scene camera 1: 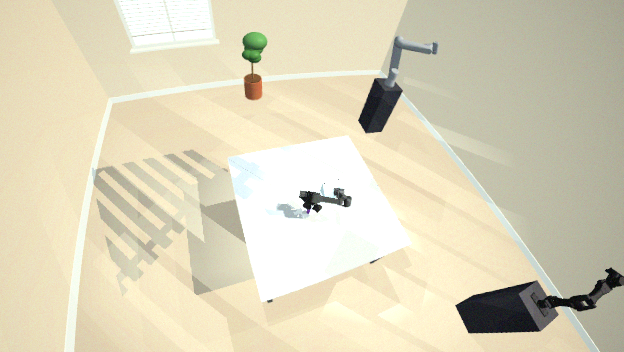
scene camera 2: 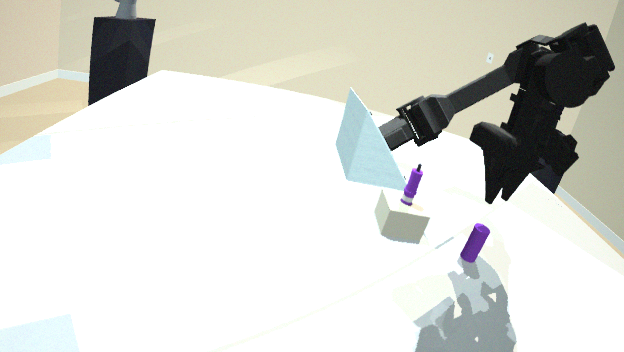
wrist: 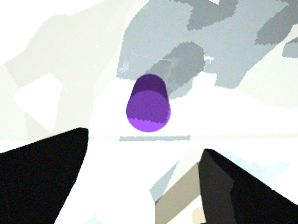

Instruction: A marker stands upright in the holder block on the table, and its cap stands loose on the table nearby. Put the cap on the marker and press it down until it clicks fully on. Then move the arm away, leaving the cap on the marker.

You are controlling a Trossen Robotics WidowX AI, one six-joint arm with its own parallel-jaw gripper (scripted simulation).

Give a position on a beige holder block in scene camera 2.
At 396,224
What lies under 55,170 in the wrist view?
My gripper.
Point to a purple cap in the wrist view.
148,109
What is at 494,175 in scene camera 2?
My gripper.
